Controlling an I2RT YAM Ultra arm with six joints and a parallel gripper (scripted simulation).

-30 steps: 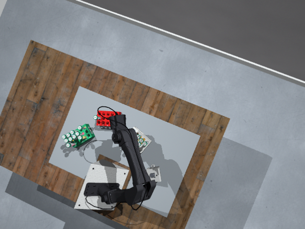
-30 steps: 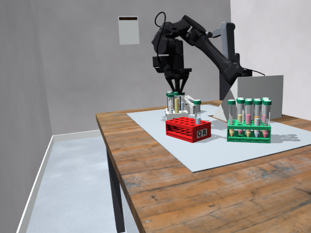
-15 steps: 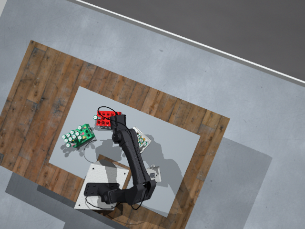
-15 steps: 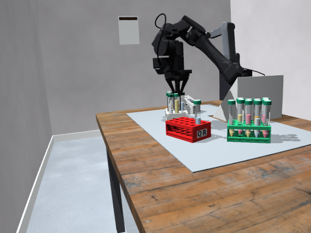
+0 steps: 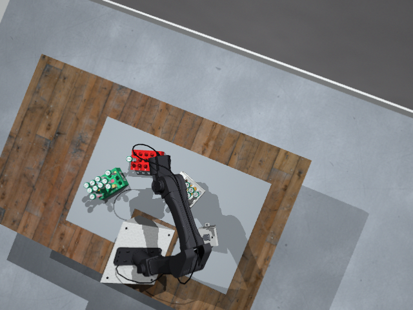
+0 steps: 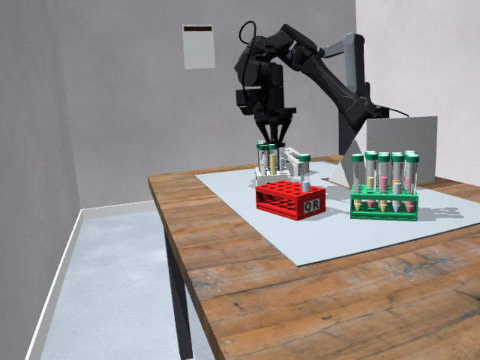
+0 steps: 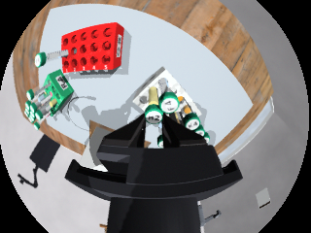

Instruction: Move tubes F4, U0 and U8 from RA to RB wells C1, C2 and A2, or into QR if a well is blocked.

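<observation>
Now: hand 1 cm short of the tube with yellow filling and 6 cm above it. The rest, counted from my hand: red rack QR: 5 cm ahead, 16 cm to the left, 10 cm below; tube: 4 cm ahead, 20 cm to the left, 6 cm below; white rack RB: 1 cm behind, 4 cm to the right, 10 cm below.
</observation>
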